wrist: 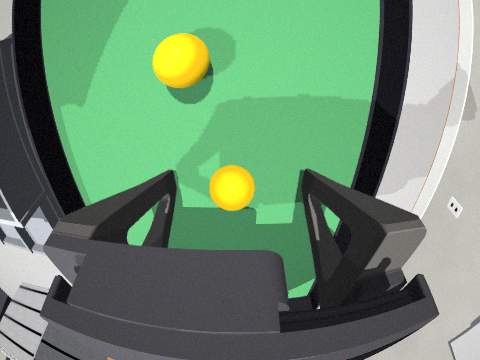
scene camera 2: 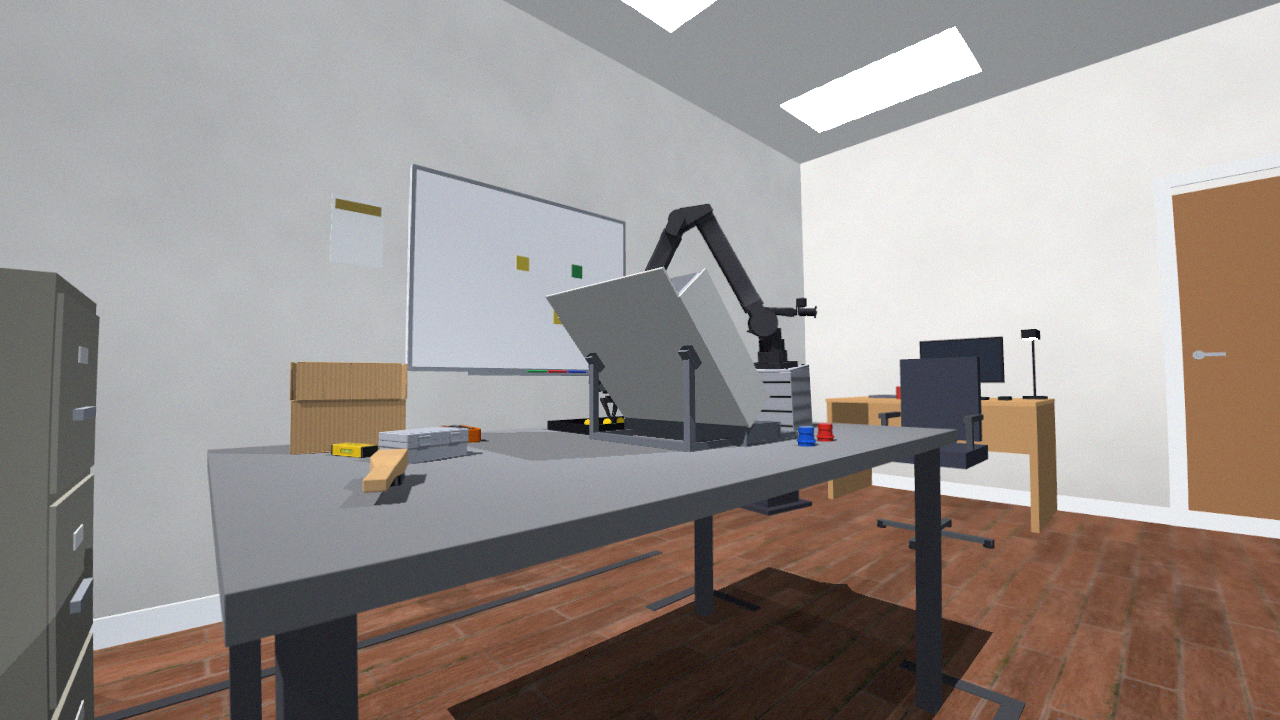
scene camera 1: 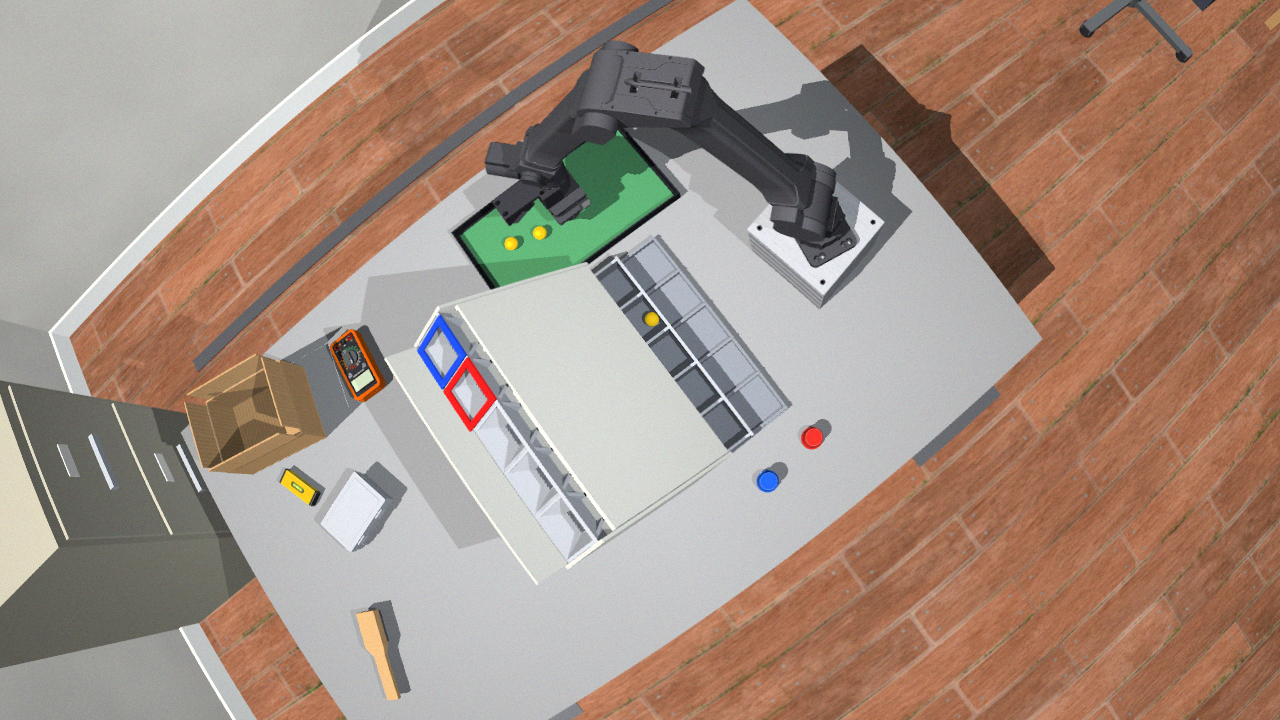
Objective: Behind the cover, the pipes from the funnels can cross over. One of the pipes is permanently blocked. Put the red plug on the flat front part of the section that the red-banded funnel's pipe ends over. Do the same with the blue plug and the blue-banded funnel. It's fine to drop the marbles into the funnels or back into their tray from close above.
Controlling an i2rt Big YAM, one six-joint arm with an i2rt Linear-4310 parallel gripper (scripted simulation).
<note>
The pictures show: my gripper, a green tray, a multimeter, a cardboard box, a yellow level and a wooden brush.
My gripper also shows in the wrist view.
</note>
